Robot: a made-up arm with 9 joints. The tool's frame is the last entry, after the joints. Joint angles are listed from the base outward.
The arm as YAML. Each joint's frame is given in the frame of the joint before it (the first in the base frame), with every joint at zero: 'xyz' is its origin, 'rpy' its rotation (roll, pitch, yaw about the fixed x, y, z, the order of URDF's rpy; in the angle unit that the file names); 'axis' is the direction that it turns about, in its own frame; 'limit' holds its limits. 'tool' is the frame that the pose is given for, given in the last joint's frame.
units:
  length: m
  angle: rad
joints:
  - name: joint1
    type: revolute
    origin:
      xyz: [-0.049, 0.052, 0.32]
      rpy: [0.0, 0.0, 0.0]
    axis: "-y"
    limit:
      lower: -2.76
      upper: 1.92
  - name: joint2
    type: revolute
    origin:
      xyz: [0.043, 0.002, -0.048]
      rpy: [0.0, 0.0, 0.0]
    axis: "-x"
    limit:
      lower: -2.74
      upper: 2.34
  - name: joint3
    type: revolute
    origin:
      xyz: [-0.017, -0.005, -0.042]
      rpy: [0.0, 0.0, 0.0]
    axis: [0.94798, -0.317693, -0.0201]
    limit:
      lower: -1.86
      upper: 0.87
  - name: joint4
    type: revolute
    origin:
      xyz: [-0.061, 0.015, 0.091]
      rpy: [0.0, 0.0, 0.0]
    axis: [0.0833, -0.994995, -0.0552]
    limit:
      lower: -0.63
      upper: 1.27
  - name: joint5
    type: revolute
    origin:
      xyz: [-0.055, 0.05, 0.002]
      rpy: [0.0, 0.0, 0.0]
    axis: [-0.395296, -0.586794, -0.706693]
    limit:
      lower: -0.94
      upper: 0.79
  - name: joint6
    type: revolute
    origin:
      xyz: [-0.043, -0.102, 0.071]
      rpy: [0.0, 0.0, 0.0]
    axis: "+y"
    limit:
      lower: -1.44
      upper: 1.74
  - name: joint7
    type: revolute
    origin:
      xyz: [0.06, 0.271, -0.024]
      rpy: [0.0, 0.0, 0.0]
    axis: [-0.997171, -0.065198, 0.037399]
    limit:
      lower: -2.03
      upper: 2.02
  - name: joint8
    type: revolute
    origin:
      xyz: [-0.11, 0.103, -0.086]
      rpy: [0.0, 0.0, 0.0]
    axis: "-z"
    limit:
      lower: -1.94
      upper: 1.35
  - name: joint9
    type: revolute
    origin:
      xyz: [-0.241, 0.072, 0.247]
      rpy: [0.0, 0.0, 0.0]
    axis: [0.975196, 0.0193, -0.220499]
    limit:
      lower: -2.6
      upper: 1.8
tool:
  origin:
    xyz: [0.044, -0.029, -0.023]
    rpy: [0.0, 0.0, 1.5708]
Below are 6 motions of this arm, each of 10 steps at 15 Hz.
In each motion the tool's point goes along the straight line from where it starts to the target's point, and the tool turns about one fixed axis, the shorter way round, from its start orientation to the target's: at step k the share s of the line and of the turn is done. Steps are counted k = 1, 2, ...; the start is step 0. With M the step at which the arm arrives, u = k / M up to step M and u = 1 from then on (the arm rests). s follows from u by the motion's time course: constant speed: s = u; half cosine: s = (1 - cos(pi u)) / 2; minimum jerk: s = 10 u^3 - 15 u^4 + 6 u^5.
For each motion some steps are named. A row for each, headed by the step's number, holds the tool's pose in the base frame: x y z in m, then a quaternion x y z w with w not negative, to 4 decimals.
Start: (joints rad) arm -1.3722 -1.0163 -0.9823 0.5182 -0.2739 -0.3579 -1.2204 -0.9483 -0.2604
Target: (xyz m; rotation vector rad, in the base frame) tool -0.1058 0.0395 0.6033 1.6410 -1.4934 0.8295
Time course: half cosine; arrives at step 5
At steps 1, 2, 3, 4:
1: -0.0925 0.0707 0.6121 0.5144 -0.4750 0.5504 0.4548
2: -0.0961 0.0621 0.6097 0.5545 -0.5097 0.4919 0.4369
3: -0.1007 0.0514 0.6067 0.5990 -0.5478 0.4151 0.4108
4: -0.1044 0.0428 0.6042 0.6307 -0.5747 0.3499 0.3867

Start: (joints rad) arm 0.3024 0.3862 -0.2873 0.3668 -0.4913 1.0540 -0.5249 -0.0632 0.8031
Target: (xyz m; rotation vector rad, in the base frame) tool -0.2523 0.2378 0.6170 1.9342 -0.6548 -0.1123
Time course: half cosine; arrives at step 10
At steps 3, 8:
3: -0.2593 0.4501 0.4692 0.5330 -0.0206 0.2870 0.7957
8: -0.2531 0.2633 0.5992 0.7871 -0.2461 -0.0053 0.5656

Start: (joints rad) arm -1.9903 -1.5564 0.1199 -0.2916 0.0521 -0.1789 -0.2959 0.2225 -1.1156
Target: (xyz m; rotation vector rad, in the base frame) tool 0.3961 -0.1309 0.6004 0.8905 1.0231 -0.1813
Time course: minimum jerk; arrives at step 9
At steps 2, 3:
2: 0.3551 -0.3026 0.5045 0.7322 0.3638 0.1073 0.5658
3: 0.3610 -0.2778 0.5183 0.6934 0.3845 0.0802 0.6041

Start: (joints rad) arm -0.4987 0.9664 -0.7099 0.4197 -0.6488 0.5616 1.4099 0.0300 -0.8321
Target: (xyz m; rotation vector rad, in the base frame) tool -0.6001 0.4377 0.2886 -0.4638 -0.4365 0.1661
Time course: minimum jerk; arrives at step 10
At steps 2, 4, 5, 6, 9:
2: -0.5980 0.2990 0.3623 0.3095 -0.6192 -0.1781 0.6994
4: -0.5986 0.3372 0.3420 0.1666 -0.5366 -0.1109 0.8197
5: -0.5990 0.3641 0.3277 0.0611 -0.4634 -0.0604 0.8820
6: -0.5994 0.3910 0.3134 -0.0458 -0.3796 -0.0085 0.9240
9: -0.6001 0.4364 0.2893 -0.2230 -0.2190 0.0792 0.9466

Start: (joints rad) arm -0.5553 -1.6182 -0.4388 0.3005 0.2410 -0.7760 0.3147 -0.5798 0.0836
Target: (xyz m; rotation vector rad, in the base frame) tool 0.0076 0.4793 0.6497 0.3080 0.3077 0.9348
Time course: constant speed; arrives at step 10
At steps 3, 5, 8, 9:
3: -0.1132 0.3158 0.6752 0.0600 -0.1340 0.5086 0.8484
5: -0.0787 0.3625 0.6679 0.0859 -0.0538 0.4955 0.8627
8: -0.0269 0.4326 0.6570 0.1234 0.0671 0.4690 0.8719
9: -0.0097 0.4559 0.6533 0.1354 0.1072 0.4584 0.8718

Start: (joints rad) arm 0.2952 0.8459 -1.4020 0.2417 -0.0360 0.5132 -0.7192 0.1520 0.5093
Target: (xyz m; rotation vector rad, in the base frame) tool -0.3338 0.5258 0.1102 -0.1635 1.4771 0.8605
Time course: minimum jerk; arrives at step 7
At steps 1, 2, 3, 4, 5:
1: -0.1232 0.3174 -0.2438 -0.3604 0.2211 0.2126 0.8809
2: -0.1494 0.3433 -0.1998 -0.3296 0.2823 0.2389 0.8687
3: -0.1975 0.3909 -0.1189 -0.2684 0.3905 0.2837 0.8337
4: -0.2545 0.4473 -0.0231 -0.1896 0.5089 0.3297 0.7722
5: -0.3026 0.4949 0.0577 -0.1191 0.5987 0.3620 0.7045

